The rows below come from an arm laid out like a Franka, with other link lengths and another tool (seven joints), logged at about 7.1 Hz.
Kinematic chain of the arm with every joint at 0, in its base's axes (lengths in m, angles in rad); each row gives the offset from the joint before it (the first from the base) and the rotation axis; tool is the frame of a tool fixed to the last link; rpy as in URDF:
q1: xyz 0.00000 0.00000 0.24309 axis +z
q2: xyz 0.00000 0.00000 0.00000 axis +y
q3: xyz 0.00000 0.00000 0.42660 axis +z
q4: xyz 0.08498 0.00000 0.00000 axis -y
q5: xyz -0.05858 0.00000 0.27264 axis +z
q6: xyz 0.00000 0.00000 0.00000 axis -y
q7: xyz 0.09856 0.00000 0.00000 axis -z
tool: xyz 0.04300 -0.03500 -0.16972 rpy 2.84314 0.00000 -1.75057
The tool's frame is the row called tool.
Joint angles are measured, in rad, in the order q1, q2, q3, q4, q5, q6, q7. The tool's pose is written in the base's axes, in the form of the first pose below.
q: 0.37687 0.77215 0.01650 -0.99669 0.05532 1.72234 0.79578
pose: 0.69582 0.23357 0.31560; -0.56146 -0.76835 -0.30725; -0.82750 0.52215 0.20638; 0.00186 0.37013 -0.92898
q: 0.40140 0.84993 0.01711 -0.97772 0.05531 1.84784 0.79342
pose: 0.71695 0.26140 0.27732; -0.54423 -0.79959 -0.25391; -0.83723 0.49832 0.22522; -0.05356 0.33515 -0.94064
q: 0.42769 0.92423 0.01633 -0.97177 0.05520 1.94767 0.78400
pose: 0.72770 0.28702 0.23327; -0.51812 -0.82316 -0.23230; -0.85165 0.47140 0.22908; -0.07906 0.31653 -0.94528
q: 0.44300 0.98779 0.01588 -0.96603 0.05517 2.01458 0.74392
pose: 0.73470 0.30291 0.19326; -0.47342 -0.84961 -0.23246; -0.87657 0.42849 0.21913; -0.08657 0.30751 -0.94760
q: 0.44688 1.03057 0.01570 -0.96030 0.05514 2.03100 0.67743
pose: 0.73772 0.30813 0.16357; -0.41293 -0.87310 -0.25920; -0.90796 0.37233 0.19230; -0.07139 0.31475 -0.94649
